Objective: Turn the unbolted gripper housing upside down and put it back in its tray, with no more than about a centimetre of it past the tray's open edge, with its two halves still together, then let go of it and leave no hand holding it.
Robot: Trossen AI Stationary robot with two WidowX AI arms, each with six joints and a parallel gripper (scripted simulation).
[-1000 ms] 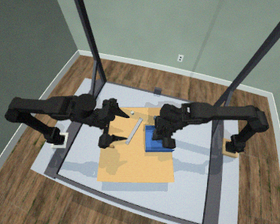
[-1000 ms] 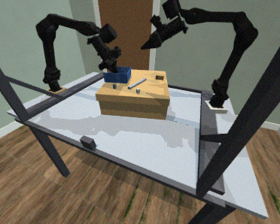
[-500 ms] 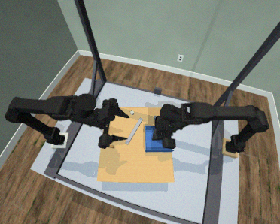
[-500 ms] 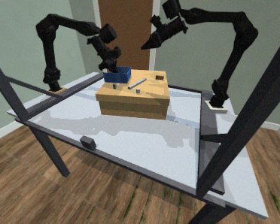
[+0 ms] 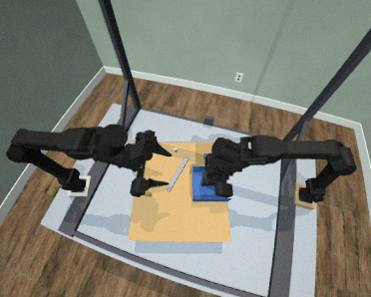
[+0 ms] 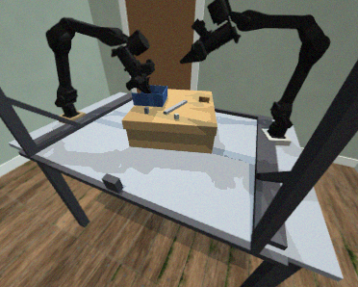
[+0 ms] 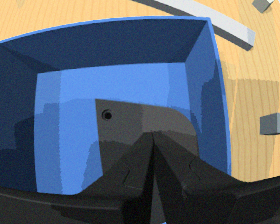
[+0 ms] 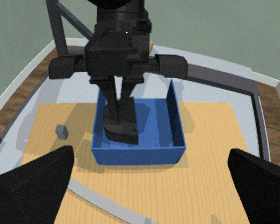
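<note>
The gripper housing is 1 cm ahead of my left hand and 4 cm below it. Also, from my left hand: grey bar: 2 cm behind, 13 cm to the right, 6 cm below; then tray: 2 cm ahead, 3 cm to the right, 5 cm below.
</note>
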